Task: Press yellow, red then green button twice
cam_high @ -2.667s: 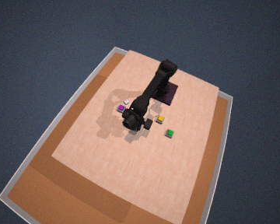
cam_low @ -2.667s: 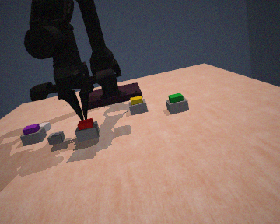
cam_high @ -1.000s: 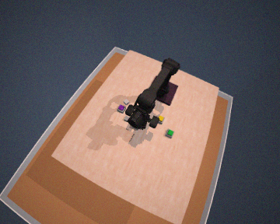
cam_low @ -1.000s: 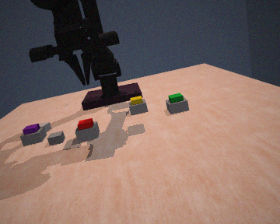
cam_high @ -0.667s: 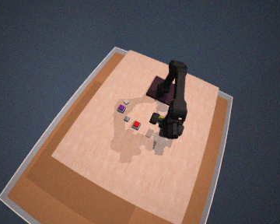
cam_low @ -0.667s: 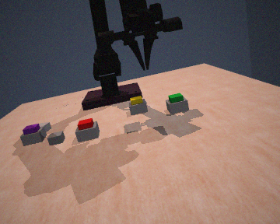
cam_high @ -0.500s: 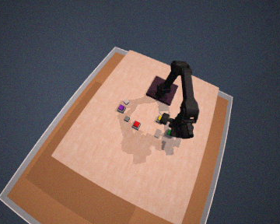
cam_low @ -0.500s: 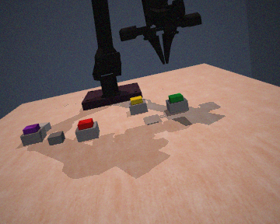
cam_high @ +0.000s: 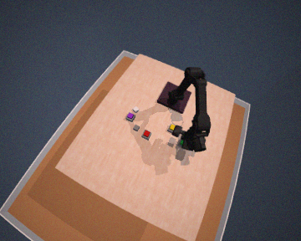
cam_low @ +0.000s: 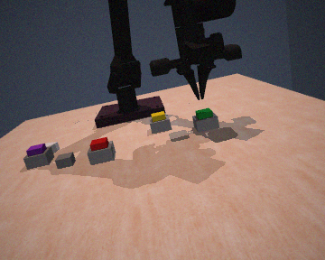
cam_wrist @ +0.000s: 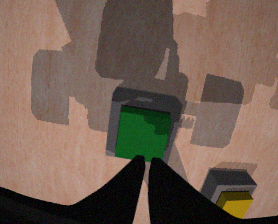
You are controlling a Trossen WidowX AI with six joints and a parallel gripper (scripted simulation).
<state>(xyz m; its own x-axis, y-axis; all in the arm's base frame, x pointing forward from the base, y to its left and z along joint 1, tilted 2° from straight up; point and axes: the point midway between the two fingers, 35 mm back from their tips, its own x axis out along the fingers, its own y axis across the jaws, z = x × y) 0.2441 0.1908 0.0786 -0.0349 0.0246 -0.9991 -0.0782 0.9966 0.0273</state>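
The green button lies 3 cm below my gripper tip. The rest, counted from my gripper tip: red button (7 cm ahead, 22 cm to the right, 3 cm below); then small grey block (6 cm ahead, 30 cm to the right, 6 cm below); then yellow button (6 cm behind, 10 cm to the right, 3 cm below).
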